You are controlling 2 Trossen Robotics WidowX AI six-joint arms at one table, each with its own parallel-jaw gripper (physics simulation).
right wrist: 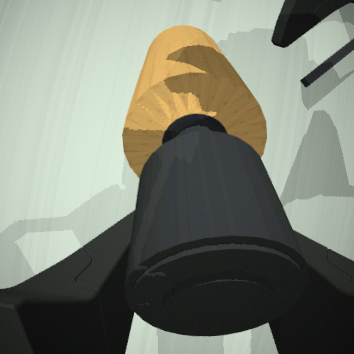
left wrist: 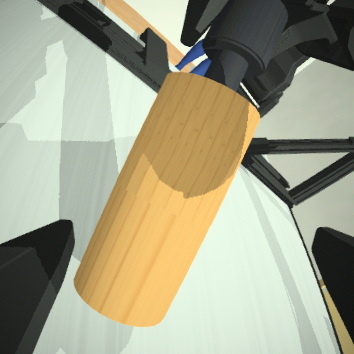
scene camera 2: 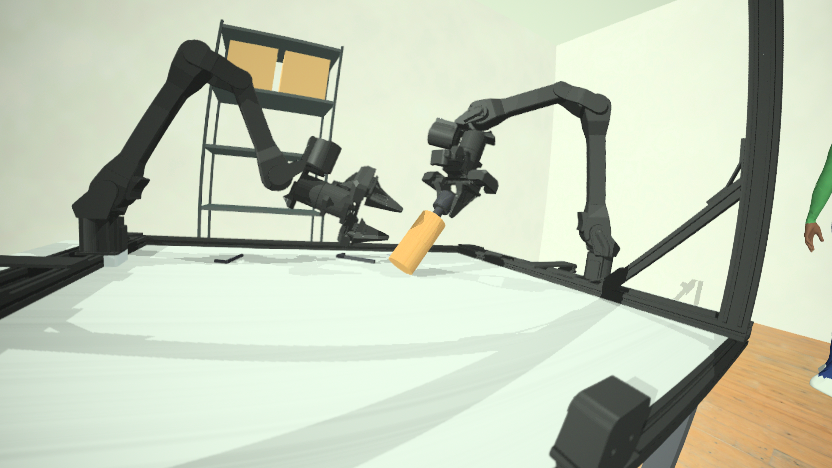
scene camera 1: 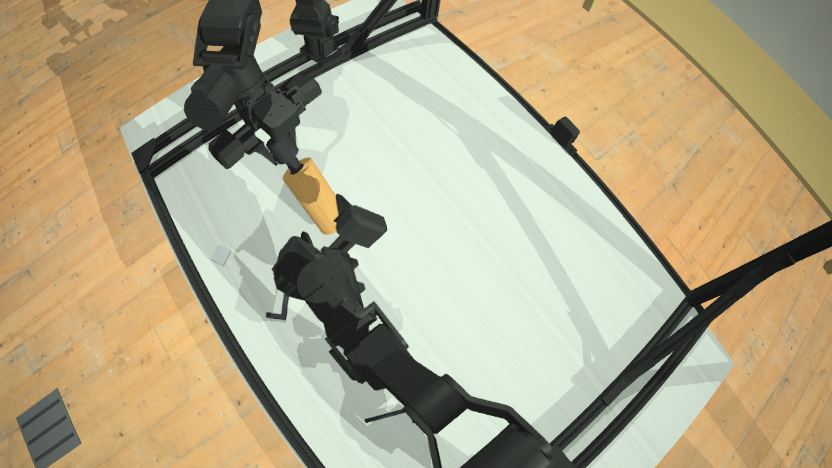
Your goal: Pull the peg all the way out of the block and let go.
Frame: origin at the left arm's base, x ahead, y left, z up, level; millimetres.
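Seen in the pictures: left gripper, fingertip midpoint: [left wrist: 197, 237] [scene camera 2: 395, 225] [scene camera 1: 321, 214]; right gripper, fingertip midpoint: [right wrist: 196, 222] [left wrist: 206, 63] [scene camera 2: 444, 216] [scene camera 1: 285, 156]; left arm's base, link origin: [scene camera 2: 102, 251]; right arm's base, link origin: [scene camera 2: 596, 280] [scene camera 1: 319, 48].
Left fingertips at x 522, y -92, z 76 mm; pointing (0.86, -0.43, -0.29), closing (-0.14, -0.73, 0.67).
Offsets run from my left fingertips to a thing's top centre. "spot": to the spot under its first point.
The block, a wooden cylinder {dy -19, dx +43, dz +35 mm} [scene camera 1: 311, 197] [scene camera 2: 417, 243] [left wrist: 170, 200] [right wrist: 160, 60], hangs tilted on the dark peg, low over the table. The peg {dy -14, dx +83, dz +80 mm} [scene camera 1: 295, 167] [scene camera 2: 443, 202] [left wrist: 245, 35] [right wrist: 215, 190] has a thick head and a thinner shaft that enters the block's upper end. My right gripper [scene camera 2: 445, 200] [right wrist: 196, 222] is shut on the peg's head. My left gripper [scene camera 1: 323, 218] [scene camera 2: 394, 223] [left wrist: 197, 237] is open and empty beside the block's lower half. In the left wrist view the block shows between its spread fingers, with gaps at both sides. The shaft's inner end is hidden.
Two thin dark L-shaped pieces lie on the table, one {dy +124, dx -22, dz -87 mm} [scene camera 1: 283, 316] near the left gripper and one {dy +126, dx -303, dz -89 mm} [scene camera 1: 384, 416] near the left arm. A small pale square {spot: dy +170, dx +101, dz -92 mm} [scene camera 1: 221, 254] lies near the table edge. A black frame [scene camera 2: 669, 312] borders the table, with a box-shaped camera [scene camera 1: 564, 132] [scene camera 2: 610, 424] on it.
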